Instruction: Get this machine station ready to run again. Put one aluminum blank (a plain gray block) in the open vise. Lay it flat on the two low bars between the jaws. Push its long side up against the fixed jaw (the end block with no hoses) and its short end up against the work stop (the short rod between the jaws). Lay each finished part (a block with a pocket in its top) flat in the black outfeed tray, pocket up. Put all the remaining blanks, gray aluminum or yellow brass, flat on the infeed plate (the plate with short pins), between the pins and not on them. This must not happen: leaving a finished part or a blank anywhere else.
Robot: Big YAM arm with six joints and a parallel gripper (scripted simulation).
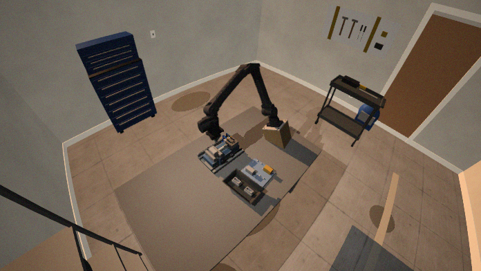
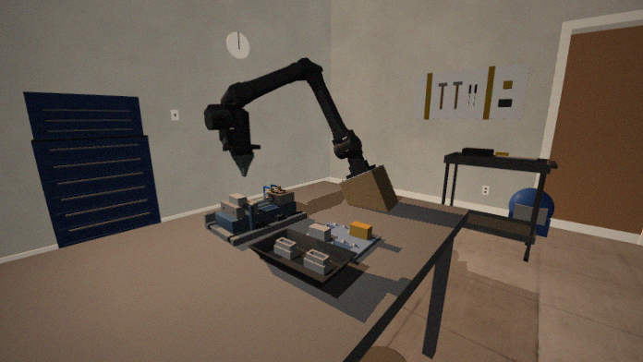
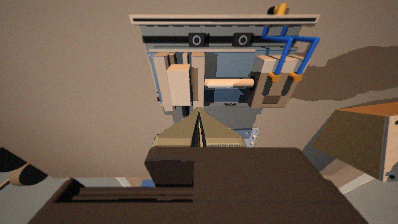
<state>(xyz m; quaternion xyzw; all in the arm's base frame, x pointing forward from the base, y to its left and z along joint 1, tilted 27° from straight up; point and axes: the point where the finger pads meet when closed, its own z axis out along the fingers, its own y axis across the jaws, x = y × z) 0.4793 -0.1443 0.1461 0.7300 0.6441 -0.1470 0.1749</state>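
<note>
Now: hand 4 cm past the vise, 1 cm to the right of it and 14 cm above it. Round my hand: yellow brass blank (14 cm behind, 36 cm to the left, 16 cm below).
</note>
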